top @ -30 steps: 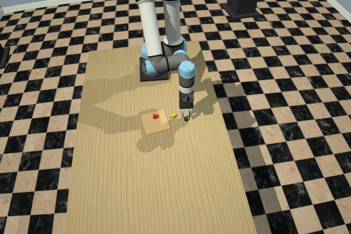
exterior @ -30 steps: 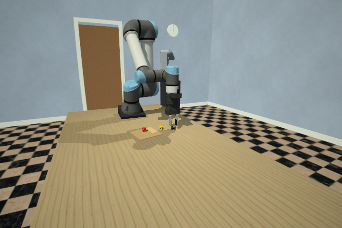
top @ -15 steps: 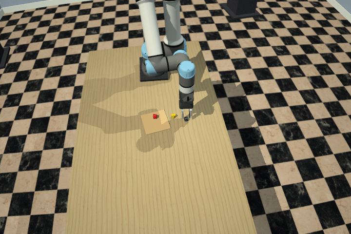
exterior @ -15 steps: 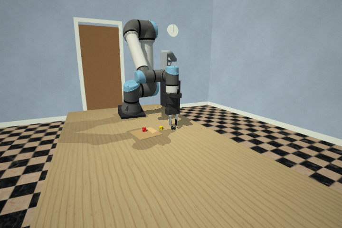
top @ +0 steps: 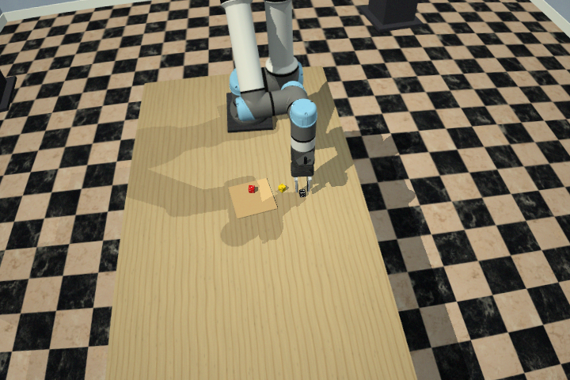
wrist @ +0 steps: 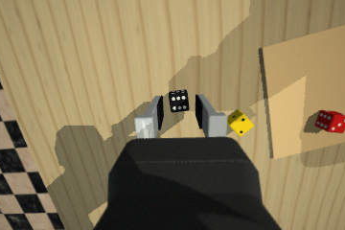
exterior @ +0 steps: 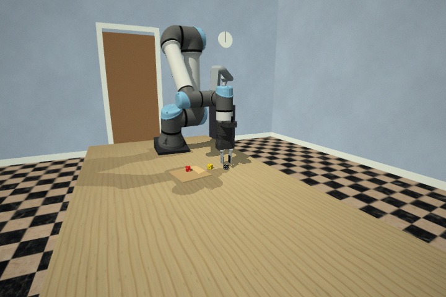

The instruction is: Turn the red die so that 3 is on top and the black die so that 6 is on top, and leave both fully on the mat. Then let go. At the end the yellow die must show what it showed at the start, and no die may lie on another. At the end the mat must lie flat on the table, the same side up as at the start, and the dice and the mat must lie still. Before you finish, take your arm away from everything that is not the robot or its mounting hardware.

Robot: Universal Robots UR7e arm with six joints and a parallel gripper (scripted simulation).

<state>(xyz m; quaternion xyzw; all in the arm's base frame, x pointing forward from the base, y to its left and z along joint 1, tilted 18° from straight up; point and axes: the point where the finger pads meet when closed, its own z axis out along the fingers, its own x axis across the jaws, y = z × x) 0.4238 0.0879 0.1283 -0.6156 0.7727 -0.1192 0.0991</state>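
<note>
Right now my hand is 40 mm above the black die. Also, from my hand: red die (160 mm to the right, 70 mm behind, 30 mm below); then yellow die (60 mm to the right, 40 mm below, 40 mm behind); then tan mat (170 mm to the right, 40 mm below, 40 mm behind).
</note>
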